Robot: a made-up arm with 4 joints.
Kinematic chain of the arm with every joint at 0, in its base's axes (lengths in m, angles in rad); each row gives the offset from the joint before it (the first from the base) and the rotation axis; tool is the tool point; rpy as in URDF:
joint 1: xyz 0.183 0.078 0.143 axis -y
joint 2: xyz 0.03 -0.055 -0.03 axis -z
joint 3: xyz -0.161 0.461 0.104 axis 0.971 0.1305 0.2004
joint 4: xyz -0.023 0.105 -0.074 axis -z
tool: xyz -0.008 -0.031 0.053 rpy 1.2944 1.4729 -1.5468
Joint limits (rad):
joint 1: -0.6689..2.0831
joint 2: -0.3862..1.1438
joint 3: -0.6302..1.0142
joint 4: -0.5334..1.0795
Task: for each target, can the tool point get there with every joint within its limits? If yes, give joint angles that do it. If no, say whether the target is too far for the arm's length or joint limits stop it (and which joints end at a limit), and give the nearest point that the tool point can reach.
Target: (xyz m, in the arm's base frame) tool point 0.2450 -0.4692 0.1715
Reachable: no: joint limits stop it (at a limit: joint 2, joint 3, joint 4) | nearest point 0.5710 0.3833 0.3214 | short by 0.925 m
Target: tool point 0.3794 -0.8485 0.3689
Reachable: no: too far | nearest point 0.4632 0.3833 0.4653 | short by 1.238 m
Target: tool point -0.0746 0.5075 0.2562
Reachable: yes | joints -0.1187 -0.2016 0.3772 -0.0573
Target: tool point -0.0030 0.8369 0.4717
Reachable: no: too far | nearest point 0.0511 0.5784 0.3760 | short by 0.281 m
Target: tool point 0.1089 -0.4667 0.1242
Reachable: no: joint limits stop it (at a limit: joint 2, joint 3) | nearest point -0.1303 0.4304 0.0635 | short by 0.930 m
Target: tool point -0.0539 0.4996 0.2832
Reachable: yes | joints -0.4219 -0.2171 -0.2900 0.2440
